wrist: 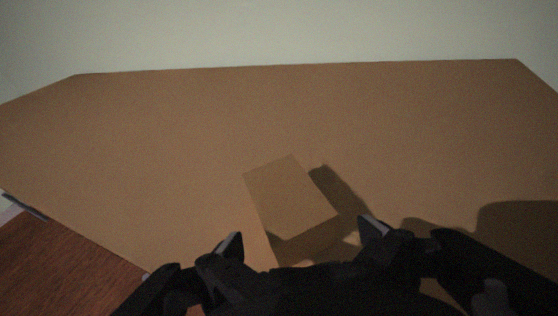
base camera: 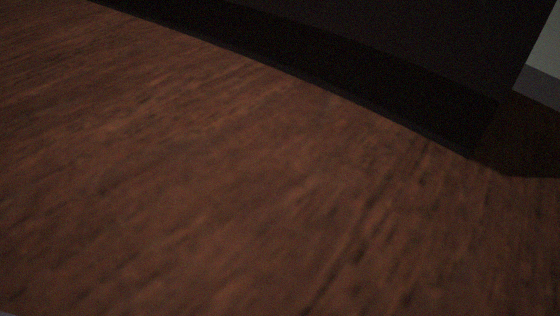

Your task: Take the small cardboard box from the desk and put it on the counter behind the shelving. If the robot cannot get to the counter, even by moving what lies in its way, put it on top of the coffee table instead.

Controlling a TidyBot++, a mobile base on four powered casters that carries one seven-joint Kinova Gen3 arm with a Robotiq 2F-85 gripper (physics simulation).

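Frame: origin at the arm's base, x ahead, y left, z up, level; millimetres.
Where they show: gripper, fingertip midpoint: (wrist: 300,236).
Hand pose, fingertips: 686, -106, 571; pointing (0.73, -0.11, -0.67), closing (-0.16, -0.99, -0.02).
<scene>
After its pixels a point has its place, as x, y, z.
The small cardboard box (wrist: 292,197) @(728, -111, 563) lies flat on a wide tan top (wrist: 150,130) @(1044, 129, 513) in the wrist view, turned at an angle, with its shadow to its right. The frames do not tell which piece of furniture this top belongs to. My gripper (wrist: 300,236) @(686, -106, 571) is open and empty. Its fingertips stand apart above the near end of the box, one to each side in the view, and the box extends beyond them. The gripper body hides part of the near side. The shelving does not show in either view.
A pale wall (wrist: 280,30) @(1275, -237, 603) rises behind the tan top. Reddish-brown wood floor (wrist: 65,270) @(1396, 1286, -397) (base camera: 200,175) @(425, 107, -397) shows at the lower left of the wrist view and across the base view. A large black piece of furniture (base camera: 375,65) @(662, -181, -298) stands close, with pale wall (base camera: 547,50) @(892, -780, -244) at its right.
</scene>
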